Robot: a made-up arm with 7 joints. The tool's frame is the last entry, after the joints. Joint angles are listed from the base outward. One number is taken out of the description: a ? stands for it. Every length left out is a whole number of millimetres.
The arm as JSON. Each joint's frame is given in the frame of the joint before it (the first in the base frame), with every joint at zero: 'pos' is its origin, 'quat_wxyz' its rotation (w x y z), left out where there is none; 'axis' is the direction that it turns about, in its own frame. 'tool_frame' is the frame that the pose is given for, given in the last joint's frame.
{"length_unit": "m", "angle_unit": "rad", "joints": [
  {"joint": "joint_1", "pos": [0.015, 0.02, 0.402], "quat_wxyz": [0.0, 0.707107, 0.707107, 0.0], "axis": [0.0, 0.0, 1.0]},
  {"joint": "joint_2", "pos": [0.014, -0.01, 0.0], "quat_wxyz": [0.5, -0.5, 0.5, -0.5], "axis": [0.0, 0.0, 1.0]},
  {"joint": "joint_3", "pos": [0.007, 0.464, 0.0], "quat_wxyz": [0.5, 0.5, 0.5, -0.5], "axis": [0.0, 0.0, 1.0]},
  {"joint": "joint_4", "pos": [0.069, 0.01, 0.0], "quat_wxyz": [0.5, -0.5, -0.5, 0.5], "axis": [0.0, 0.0, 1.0]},
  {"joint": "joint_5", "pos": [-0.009, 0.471, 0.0], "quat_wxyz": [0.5, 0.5, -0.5, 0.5], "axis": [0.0, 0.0, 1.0]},
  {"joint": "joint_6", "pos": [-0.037, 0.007, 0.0], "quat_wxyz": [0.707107, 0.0, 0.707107, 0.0], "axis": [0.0, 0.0, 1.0]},
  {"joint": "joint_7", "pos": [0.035, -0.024, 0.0], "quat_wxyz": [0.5, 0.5, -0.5, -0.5], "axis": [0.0, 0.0, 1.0]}
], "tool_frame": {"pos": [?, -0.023, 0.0], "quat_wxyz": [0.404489, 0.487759, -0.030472, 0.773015]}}
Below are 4 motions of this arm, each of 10 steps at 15 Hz.
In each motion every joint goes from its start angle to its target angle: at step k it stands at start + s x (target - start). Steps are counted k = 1, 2, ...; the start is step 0. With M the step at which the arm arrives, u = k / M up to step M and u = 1 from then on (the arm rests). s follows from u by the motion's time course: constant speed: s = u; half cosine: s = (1 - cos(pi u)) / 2; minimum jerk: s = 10 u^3 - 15 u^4 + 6 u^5.
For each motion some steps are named. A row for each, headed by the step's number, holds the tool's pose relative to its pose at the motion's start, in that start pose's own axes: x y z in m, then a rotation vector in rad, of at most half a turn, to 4 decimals.
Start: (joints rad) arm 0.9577 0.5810 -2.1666 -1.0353 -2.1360 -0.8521 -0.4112
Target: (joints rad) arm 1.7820 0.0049 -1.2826 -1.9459 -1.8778 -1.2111 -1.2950
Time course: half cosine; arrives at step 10
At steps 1, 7, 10:
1: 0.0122 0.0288 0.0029 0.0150 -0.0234 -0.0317
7: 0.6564 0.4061 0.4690 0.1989 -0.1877 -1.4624
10: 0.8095 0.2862 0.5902 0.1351 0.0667 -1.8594

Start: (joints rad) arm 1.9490 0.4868 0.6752 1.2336 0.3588 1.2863 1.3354
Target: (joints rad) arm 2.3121 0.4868 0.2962 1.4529 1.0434 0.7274 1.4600
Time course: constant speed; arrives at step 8
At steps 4, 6, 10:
4: -0.0564 -0.0309 -0.0236 0.3338 0.0926 -0.0813
6: -0.0792 -0.0523 -0.0321 0.5099 0.1715 -0.0952
10: -0.0979 -0.0777 -0.0389 0.6865 0.2723 -0.0941

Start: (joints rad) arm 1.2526 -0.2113 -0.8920 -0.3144 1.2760 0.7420 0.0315
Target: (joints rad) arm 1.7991 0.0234 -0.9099 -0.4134 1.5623 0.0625 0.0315
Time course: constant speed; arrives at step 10
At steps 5, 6, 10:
5: 0.0295 -0.0254 -0.0245 0.1288 0.4816 0.2158
6: 0.0340 -0.0281 -0.0294 0.1582 0.5721 0.2710
10: 0.0471 -0.0320 -0.0470 0.2914 0.9059 0.5288

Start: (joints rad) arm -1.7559 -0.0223 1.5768 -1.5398 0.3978 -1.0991 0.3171
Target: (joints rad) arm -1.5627 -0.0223 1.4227 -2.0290 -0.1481 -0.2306 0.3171
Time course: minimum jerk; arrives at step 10
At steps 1, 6, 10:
1: -0.0017 -0.0001 -0.0002 0.0027 -0.0012 -0.0051
6: -0.1300 -0.0182 0.0055 0.0609 -0.1647 -0.4142
10: -0.1844 -0.0343 0.0192 -0.0138 -0.2892 -0.5734

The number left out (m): -0.025
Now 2 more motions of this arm.
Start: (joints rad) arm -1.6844 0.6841 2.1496 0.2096 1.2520 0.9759 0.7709
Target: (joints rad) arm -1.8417 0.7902 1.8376 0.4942 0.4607 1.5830 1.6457
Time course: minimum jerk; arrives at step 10
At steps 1, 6, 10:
1: 0.0000 -0.0008 0.0000 -0.0016 -0.0032 0.0103
6: 0.0282 -0.0808 0.0394 -0.1594 0.0483 0.9527
10: 0.0689 -0.1123 0.0882 -0.2540 0.3017 1.4169

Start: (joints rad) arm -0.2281 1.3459 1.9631 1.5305 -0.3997 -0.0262 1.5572
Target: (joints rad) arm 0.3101 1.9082 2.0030 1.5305 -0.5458 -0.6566 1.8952
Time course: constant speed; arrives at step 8
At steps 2, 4, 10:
2: -0.0047 -0.0718 0.0186 0.2246 0.1246 0.0308
4: 0.0011 -0.1564 0.0279 0.4308 0.2642 0.0820
10: 0.0576 -0.3457 0.0152 0.7630 0.5870 0.2205

